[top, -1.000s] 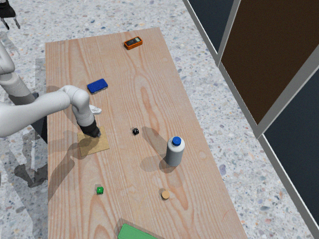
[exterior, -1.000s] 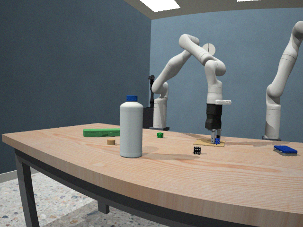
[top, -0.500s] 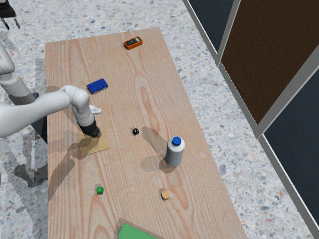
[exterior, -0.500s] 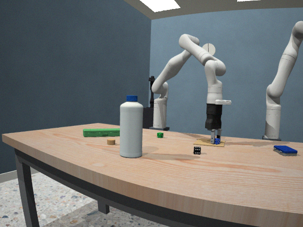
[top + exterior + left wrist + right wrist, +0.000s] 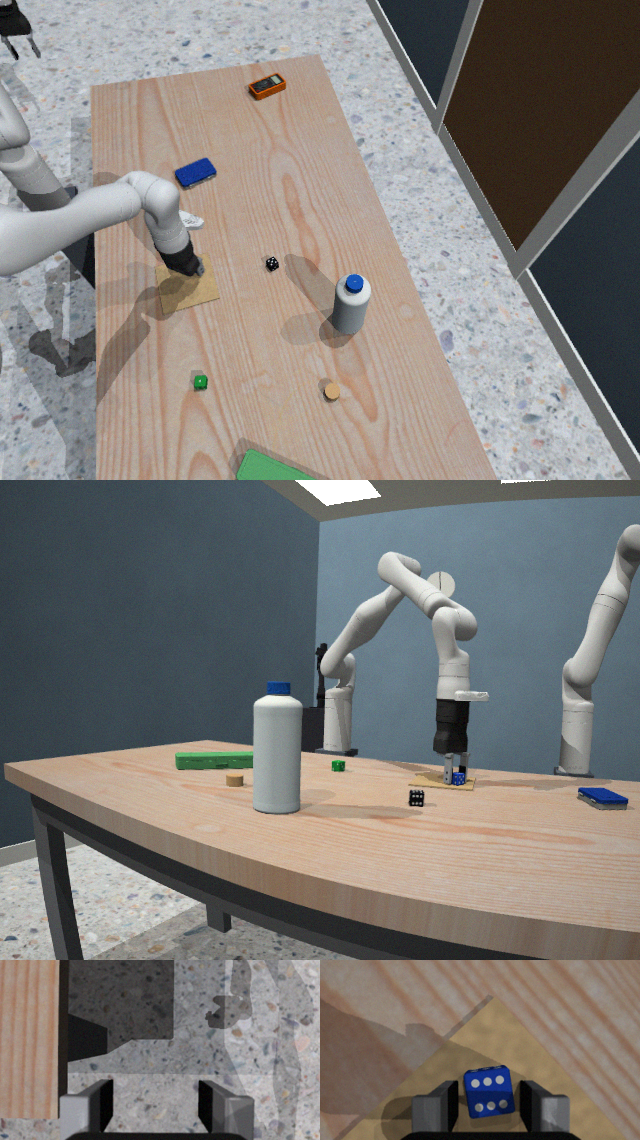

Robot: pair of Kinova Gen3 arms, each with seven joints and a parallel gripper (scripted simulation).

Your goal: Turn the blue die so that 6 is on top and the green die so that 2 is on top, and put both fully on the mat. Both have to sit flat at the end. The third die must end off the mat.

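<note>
Now: right hand 1 cm above the blue die. From my right hand the other things lie so: black die 20 cm ahead, 3 cm to the right, 1 cm below; green die 30 cm to the right, 1 cm below, 1 cm behind; tan mat 3 cm to the right, 2 cm below, 2 cm behind.
</note>
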